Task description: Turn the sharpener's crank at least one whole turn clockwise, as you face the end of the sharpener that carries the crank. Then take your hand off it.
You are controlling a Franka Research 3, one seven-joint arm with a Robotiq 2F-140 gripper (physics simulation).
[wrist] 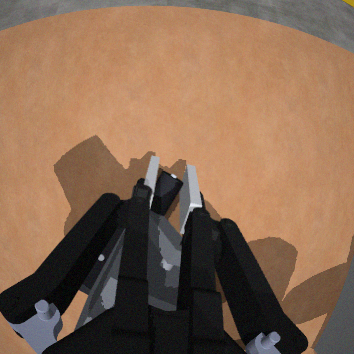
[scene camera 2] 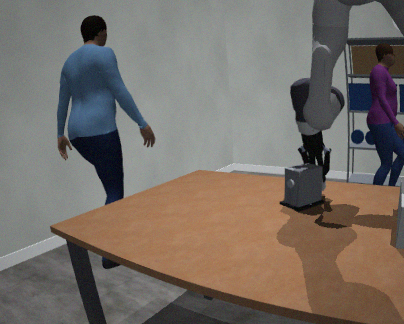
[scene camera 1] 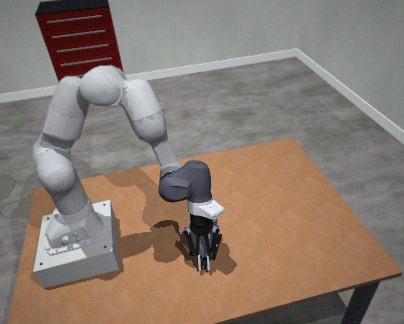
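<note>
The grey box-shaped sharpener point(scene camera 2: 303, 186) point(wrist: 164, 250) stands upright on its dark base on the table; in scene camera 1 the gripper largely hides it. The crank's black handle point(scene camera 1: 203, 265) point(wrist: 167, 189) shows between the fingertips at one end of the sharpener. My gripper point(scene camera 1: 203, 261) point(scene camera 2: 323, 184) point(wrist: 169, 173) points down and is shut on the crank handle, with a light finger pad on each side of it. In scene camera 2 the sharpener's body hides the handle and part of the fingers. The crank's arm is mostly hidden by the fingers.
The wooden table point(scene camera 1: 290, 210) point(scene camera 2: 175, 230) point(wrist: 200, 90) carries the arm's light base block point(scene camera 1: 75, 272). A red drawer cabinet point(scene camera 1: 82, 42) stands behind. A person in blue point(scene camera 2: 92, 95) and one in purple point(scene camera 2: 382, 95) stand beyond the table, near a shelf rack point(scene camera 2: 348, 120).
</note>
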